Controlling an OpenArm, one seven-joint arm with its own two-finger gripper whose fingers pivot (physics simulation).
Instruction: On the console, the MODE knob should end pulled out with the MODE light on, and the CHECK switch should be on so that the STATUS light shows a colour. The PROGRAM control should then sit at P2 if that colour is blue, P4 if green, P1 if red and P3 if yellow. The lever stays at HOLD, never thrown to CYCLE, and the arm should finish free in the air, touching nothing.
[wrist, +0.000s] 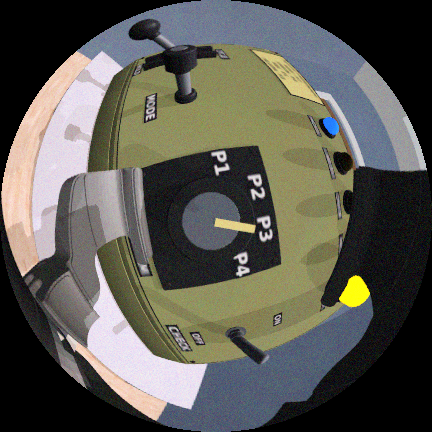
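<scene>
The PROGRAM dial (197, 227) has its cream pointer at P3. My gripper (229, 226) is open, its grey finger at the left of the dial plate and its black finger at the right; neither grips the dial. The MODE knob (181, 59) stands out on a visible grey stem. The lever (145, 29) leans toward the HOLD side, its base hidden behind the knob. The CHECK switch (250, 347) tilts toward ON. A large yellow light (355, 291) glows beside the black finger; its label is hidden. A blue light (330, 126) is lit, its label unreadable.
The olive console (195, 125) fills the middle. Dark lamps (343, 163) line its right side, partly covered by the black finger. A yellow note (287, 75) is at the top right. A white sheet (55, 130) and wooden table edge (20, 185) are at the left.
</scene>
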